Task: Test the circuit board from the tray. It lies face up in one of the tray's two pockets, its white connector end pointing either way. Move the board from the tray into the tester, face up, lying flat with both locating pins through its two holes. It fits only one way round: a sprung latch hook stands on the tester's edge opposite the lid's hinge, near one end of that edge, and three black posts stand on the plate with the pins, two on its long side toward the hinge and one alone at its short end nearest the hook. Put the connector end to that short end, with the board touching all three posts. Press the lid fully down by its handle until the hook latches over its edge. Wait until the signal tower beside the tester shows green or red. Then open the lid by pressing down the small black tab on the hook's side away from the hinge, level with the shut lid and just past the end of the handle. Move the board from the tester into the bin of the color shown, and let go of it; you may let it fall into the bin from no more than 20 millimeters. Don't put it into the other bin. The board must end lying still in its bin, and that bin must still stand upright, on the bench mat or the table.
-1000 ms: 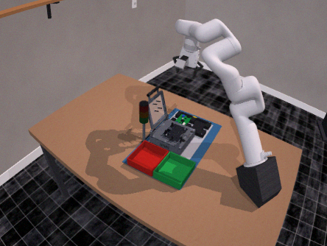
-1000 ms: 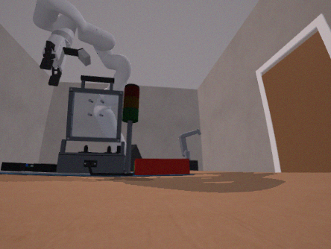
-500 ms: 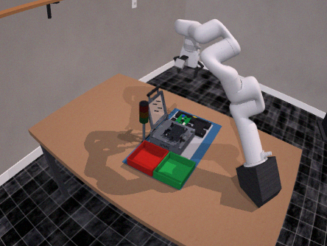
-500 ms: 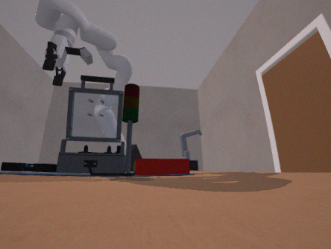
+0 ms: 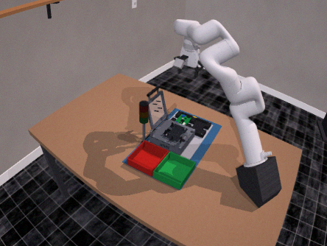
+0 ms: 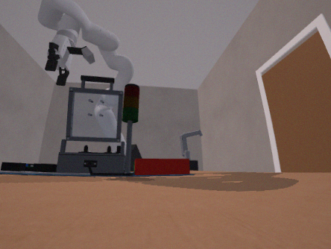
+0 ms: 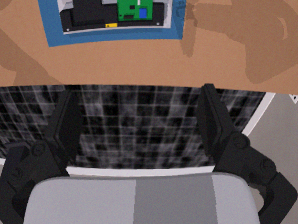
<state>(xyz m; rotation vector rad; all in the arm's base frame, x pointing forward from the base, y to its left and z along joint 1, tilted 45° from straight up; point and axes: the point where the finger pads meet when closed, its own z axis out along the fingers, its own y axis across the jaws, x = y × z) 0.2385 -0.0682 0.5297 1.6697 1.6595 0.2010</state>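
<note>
The green circuit board lies 310 mm below my hand and 10 mm to the left of it. Also, from my hand: tester lid 150 mm to the left, 150 mm below, 120 mm ahead; black latch block 250 mm to the left, 240 mm below, 50 mm behind; tester plate 260 mm below, 180 mm to the left.
</note>
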